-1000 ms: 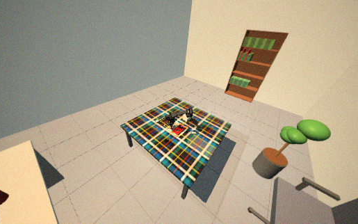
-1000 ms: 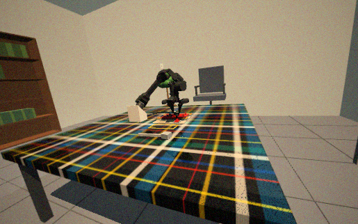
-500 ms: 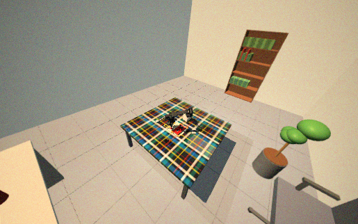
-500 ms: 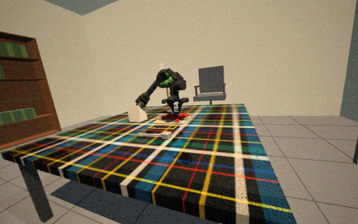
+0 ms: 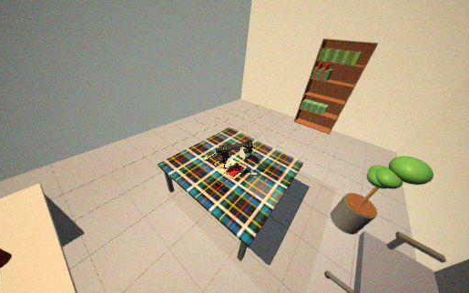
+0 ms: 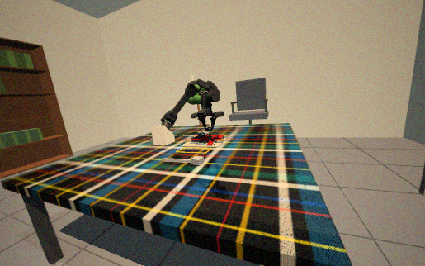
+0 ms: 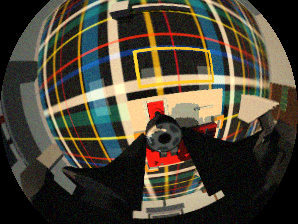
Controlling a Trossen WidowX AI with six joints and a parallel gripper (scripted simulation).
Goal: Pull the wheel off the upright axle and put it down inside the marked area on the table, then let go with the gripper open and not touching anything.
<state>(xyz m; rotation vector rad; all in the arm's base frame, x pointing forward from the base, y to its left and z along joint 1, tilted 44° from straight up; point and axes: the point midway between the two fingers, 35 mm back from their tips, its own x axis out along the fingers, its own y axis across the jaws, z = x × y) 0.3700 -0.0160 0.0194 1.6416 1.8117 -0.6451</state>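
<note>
Now: the upright axle 7 cm below my gripper tip. The rest, counted from my gripper tip: wheel: right at my gripper tip.
</note>
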